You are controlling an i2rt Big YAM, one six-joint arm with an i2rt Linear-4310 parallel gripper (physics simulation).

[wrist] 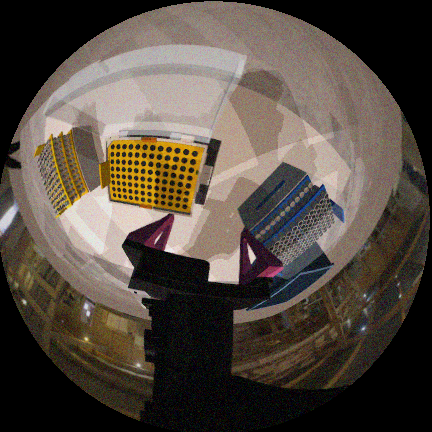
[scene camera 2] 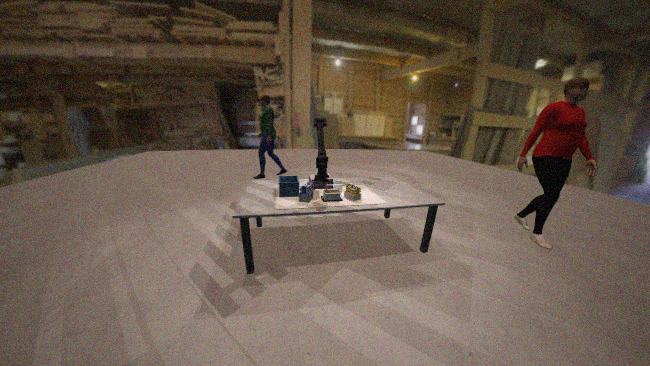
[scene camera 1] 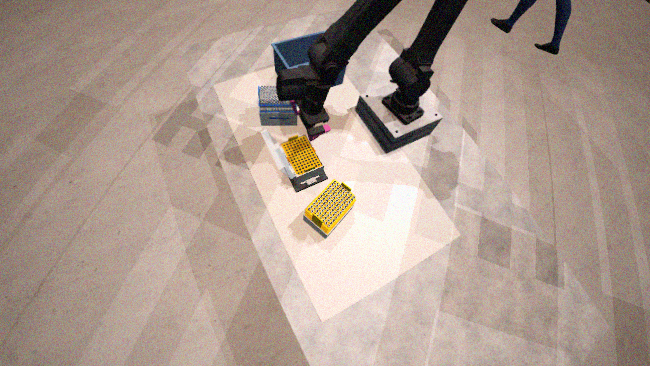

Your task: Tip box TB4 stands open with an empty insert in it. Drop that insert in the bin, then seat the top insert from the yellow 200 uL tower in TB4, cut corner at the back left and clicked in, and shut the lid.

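Tip box TB4 (scene camera 1: 310,180) (scene camera 2: 331,197) stands open, its clear lid (scene camera 1: 274,151) (wrist: 175,56) swung back. A yellow insert (scene camera 1: 302,155) (wrist: 152,175) with rows of dark, empty holes lies in its top. The yellow tower (scene camera 1: 331,205) (scene camera 2: 353,191) (wrist: 61,175), a stack of yellow inserts on a grey base, stands beside TB4. The blue bin (scene camera 1: 296,51) (scene camera 2: 288,186) (wrist: 295,291) stands at the far end of the mat. My gripper (scene camera 1: 309,120) (wrist: 208,222) is open and empty, with magenta fingers, above and beside TB4, between it and the blue tower. Cut corners are too small to tell.
A blue and grey tower (scene camera 1: 278,107) (scene camera 2: 306,192) (wrist: 277,202) stands between TB4 and the bin, close to my finger in the wrist view. The arm's base block (scene camera 1: 395,135) stands beside the pale mat (scene camera 1: 370,260). Two people are on the floor away from the table.
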